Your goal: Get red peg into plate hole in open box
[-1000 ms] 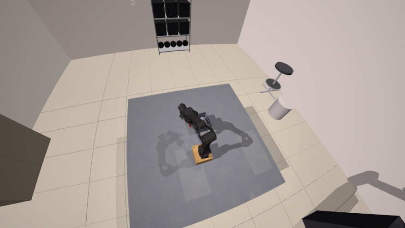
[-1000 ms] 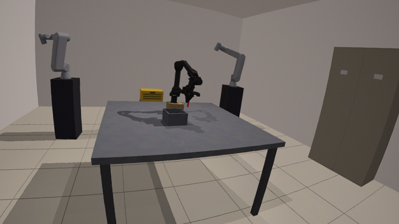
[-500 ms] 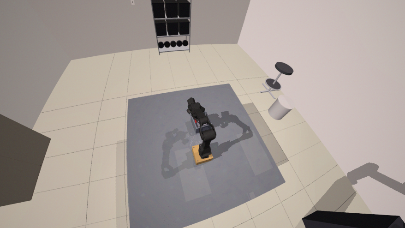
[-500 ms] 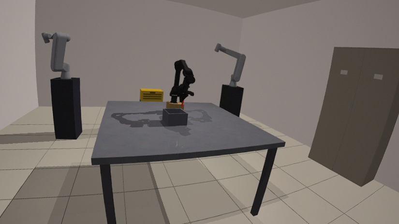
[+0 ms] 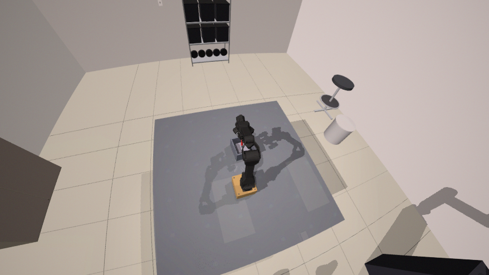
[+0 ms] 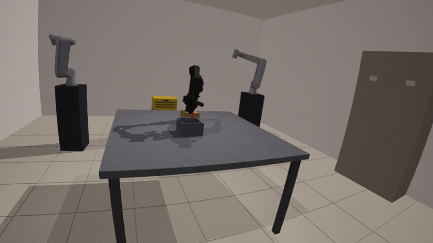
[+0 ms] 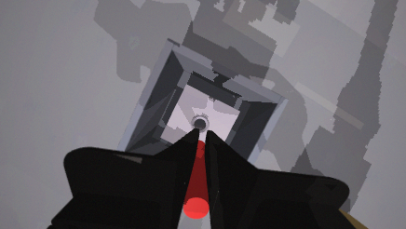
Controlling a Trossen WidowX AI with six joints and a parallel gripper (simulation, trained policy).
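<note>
Right now the red peg is 2 cm to the left of my gripper tip and 1 cm behind it. Round my gripper tip: grey box 12 cm below, 1 cm to the left; then pale plate 10 cm below, 1 cm to the left.
</note>
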